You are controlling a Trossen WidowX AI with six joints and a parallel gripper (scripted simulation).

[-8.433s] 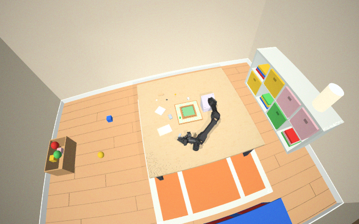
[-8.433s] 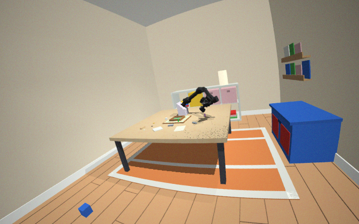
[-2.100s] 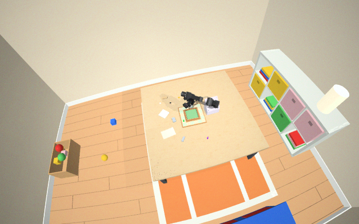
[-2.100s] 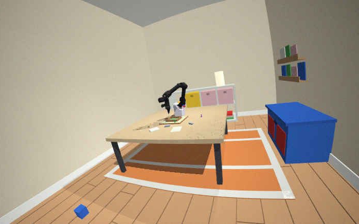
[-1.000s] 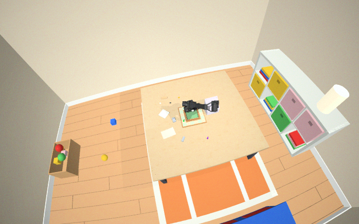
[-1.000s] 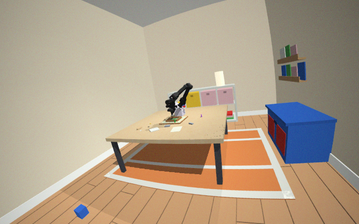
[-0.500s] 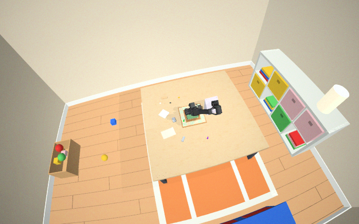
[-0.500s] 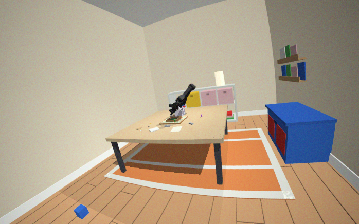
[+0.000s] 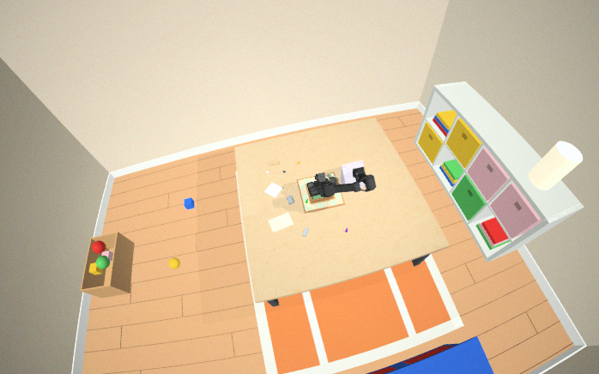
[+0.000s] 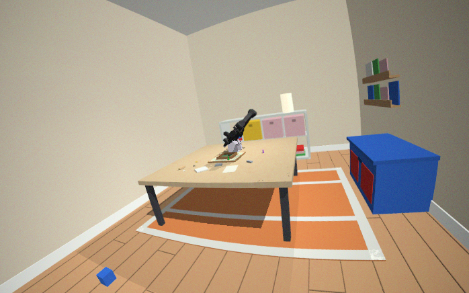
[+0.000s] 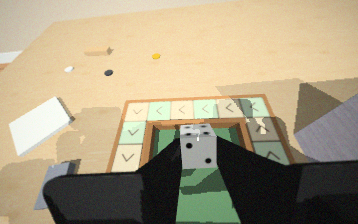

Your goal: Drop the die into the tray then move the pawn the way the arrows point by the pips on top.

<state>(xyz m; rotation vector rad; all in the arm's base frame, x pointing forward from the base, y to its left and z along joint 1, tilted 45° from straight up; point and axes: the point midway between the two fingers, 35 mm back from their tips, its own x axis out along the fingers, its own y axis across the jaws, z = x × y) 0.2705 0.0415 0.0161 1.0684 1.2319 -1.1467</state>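
Right now my gripper tip is 110 mm short of the green pawn, 80 mm to the right of it and 90 mm above it. From my gripper tip the other things lie so: grey block: 220 mm ahead, 30 mm to the left, 110 mm below; then green dice tray: 10 mm to the left, 120 mm below; then white die: right at my gripper tip.
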